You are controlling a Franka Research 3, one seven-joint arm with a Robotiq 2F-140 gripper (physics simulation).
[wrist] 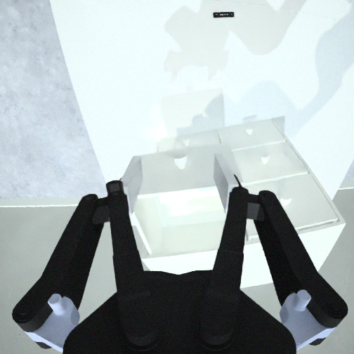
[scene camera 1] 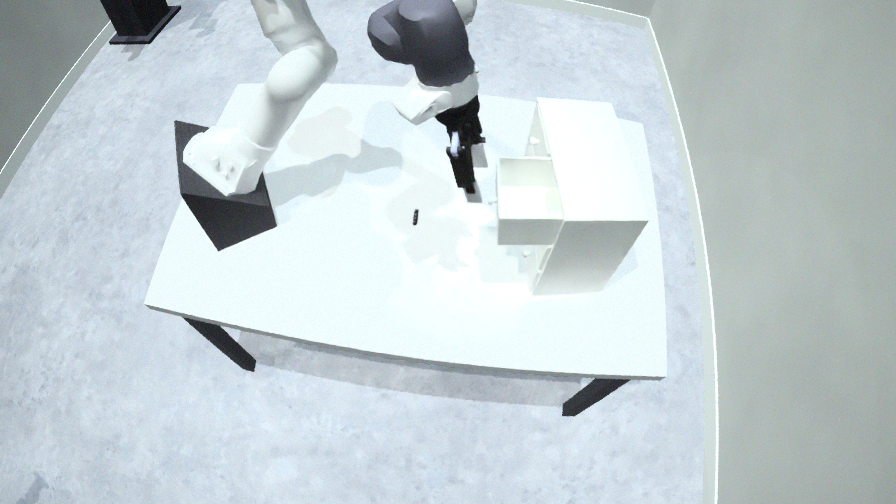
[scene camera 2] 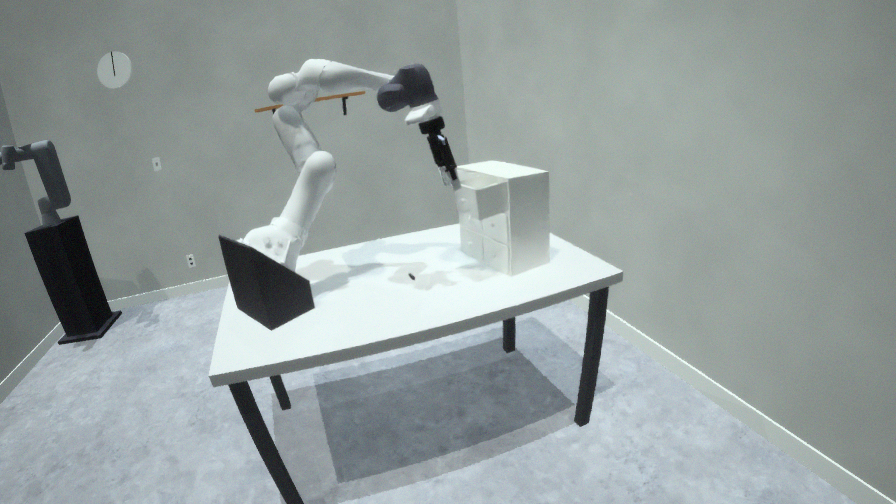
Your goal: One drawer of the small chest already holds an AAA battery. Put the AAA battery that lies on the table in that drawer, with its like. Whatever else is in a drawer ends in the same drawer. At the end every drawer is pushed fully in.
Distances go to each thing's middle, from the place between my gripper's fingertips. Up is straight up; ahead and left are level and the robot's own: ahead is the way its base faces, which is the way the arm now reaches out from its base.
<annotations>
My gripper is now 210 mm short of the white chest (scene camera 1: 604, 213), 150 mm above it and 120 mm to the right of it.
</annotations>
